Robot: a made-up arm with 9 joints. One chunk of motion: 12 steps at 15 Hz.
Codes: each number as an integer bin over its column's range. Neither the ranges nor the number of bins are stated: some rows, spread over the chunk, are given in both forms.
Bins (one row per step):
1: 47 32 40 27 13 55 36 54 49
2: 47 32 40 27 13 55 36 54 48
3: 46 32 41 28 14 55 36 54 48
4: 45 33 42 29 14 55 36 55 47
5: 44 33 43 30 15 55 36 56 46
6: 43 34 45 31 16 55 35 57 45
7: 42 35 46 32 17 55 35 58 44
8: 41 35 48 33 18 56 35 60 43
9: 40 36 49 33 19 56 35 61 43
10: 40 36 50 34 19 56 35 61 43
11: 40 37 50 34 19 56 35 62 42
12: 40 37 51 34 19 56 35 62 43
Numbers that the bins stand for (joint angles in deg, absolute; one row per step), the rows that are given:
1: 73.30 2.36 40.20 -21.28 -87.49 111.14 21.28 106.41 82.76
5: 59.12 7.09 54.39 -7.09 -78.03 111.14 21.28 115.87 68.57
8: 44.93 16.55 78.03 7.09 -63.84 115.87 16.55 134.78 54.39
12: 40.20 26.01 92.22 11.82 -59.12 115.87 16.55 144.24 54.39
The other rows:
2: 73.30 2.36 40.20 -21.28 -87.49 111.14 21.28 106.41 78.03
3: 68.57 2.36 44.93 -16.55 -82.76 111.14 21.28 106.41 78.03
4: 63.84 7.09 49.66 -11.82 -82.76 111.14 21.28 111.14 73.30
6: 54.39 11.82 63.84 -2.36 -73.30 111.14 16.55 120.59 63.84
7: 49.66 16.55 68.57 2.36 -68.57 111.14 16.55 125.32 59.12
9: 40.20 21.28 82.76 7.09 -59.12 115.87 16.55 139.51 54.39
10: 40.20 21.28 87.49 11.82 -59.12 115.87 16.55 139.51 54.39
11: 40.20 26.01 87.49 11.82 -59.12 115.87 16.55 144.24 49.66

